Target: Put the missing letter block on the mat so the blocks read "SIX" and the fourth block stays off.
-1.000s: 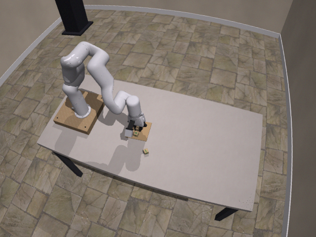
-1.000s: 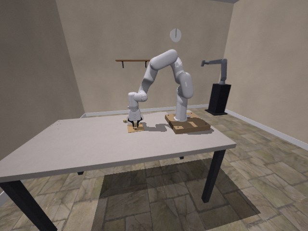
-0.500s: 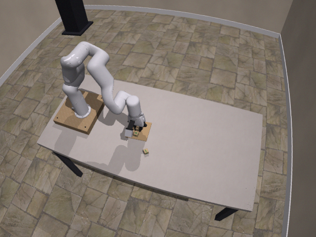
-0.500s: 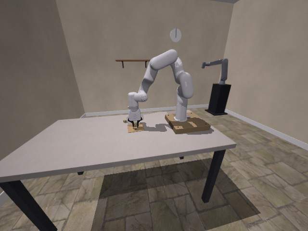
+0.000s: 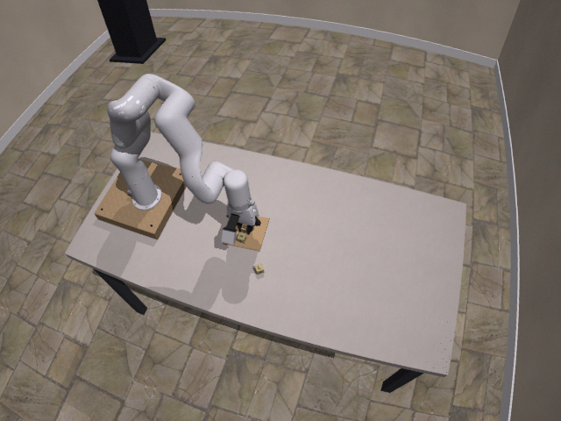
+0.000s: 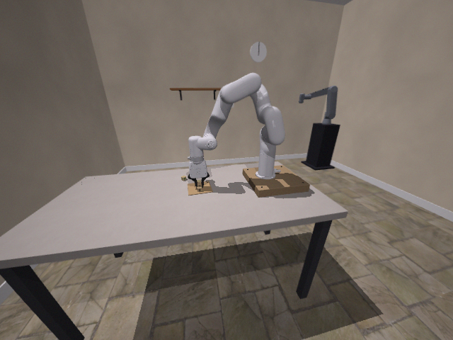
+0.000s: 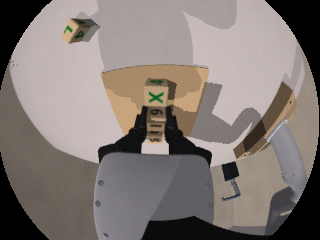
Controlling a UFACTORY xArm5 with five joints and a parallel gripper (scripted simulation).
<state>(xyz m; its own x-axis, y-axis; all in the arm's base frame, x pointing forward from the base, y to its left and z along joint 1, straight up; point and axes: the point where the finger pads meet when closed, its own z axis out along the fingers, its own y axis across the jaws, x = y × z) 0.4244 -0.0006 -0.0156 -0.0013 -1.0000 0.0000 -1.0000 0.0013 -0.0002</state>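
Right now my hand is 3 cm above the tan mat.
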